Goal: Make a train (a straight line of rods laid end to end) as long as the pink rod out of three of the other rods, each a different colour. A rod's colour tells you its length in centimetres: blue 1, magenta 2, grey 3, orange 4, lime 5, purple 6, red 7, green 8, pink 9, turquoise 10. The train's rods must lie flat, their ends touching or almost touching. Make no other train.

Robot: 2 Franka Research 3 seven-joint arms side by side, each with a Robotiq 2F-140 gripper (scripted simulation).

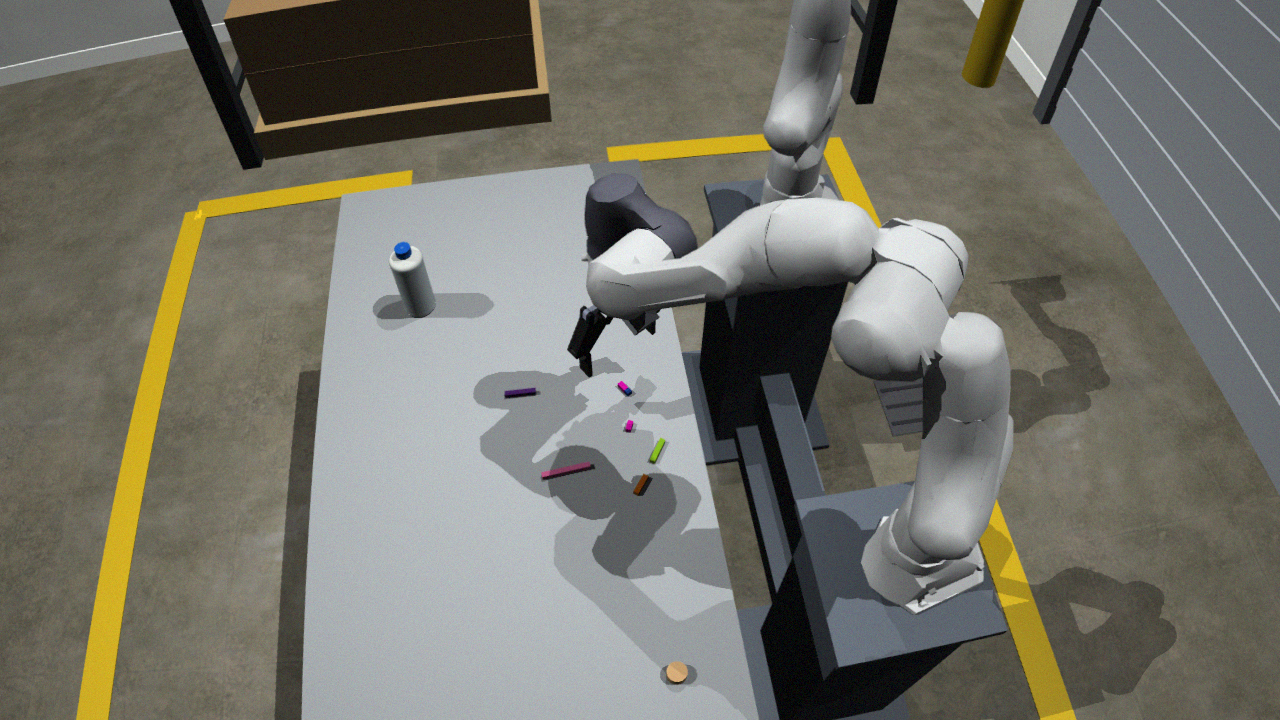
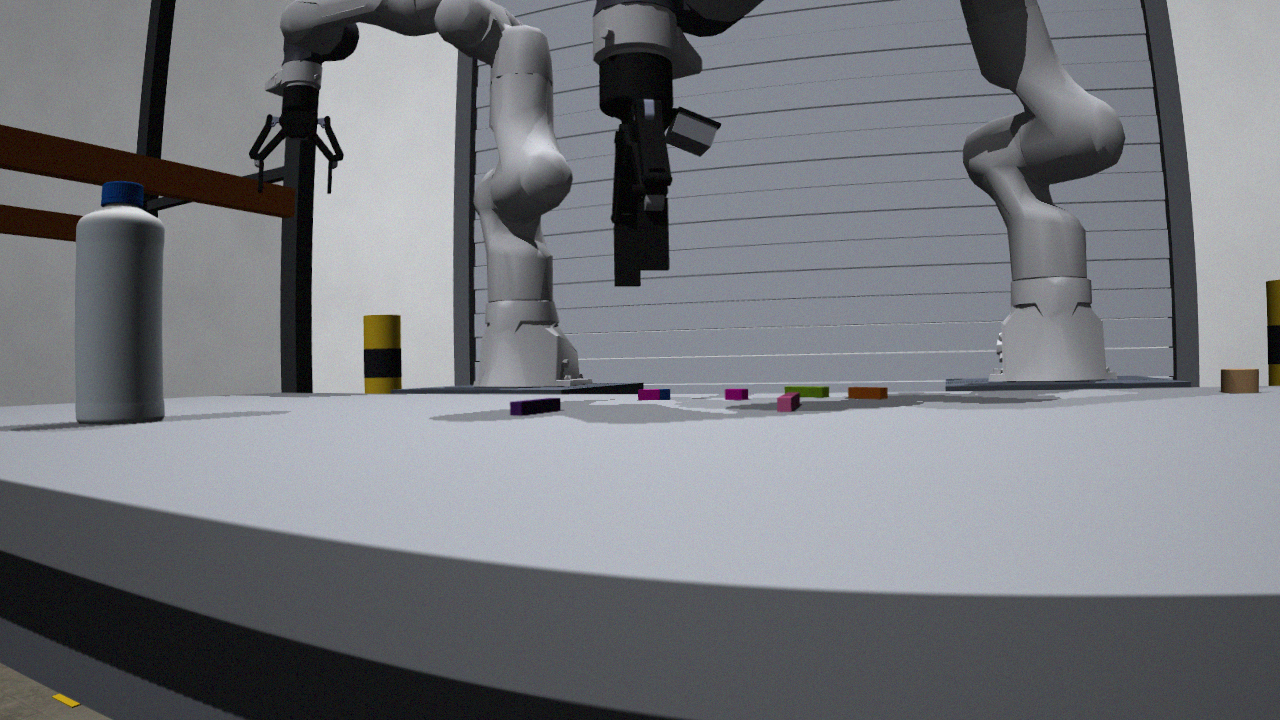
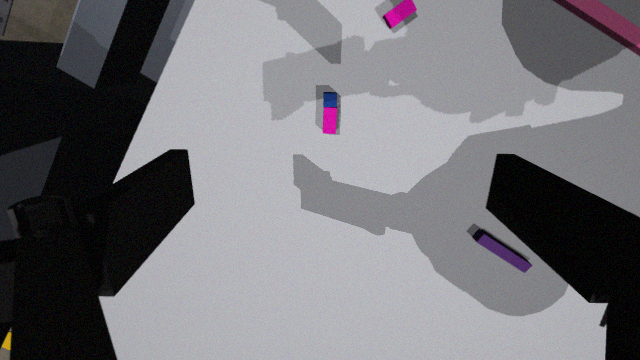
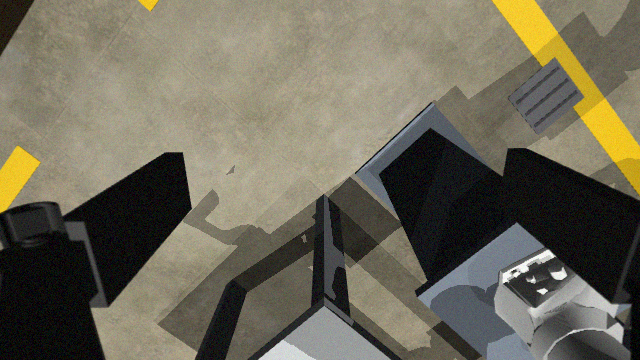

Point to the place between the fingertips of the left gripper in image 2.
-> At 639, 278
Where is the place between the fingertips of the left gripper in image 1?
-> At 618, 350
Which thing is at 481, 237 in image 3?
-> A purple rod.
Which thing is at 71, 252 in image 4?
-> The right gripper.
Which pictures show the right gripper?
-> Image 2 and image 4 only.
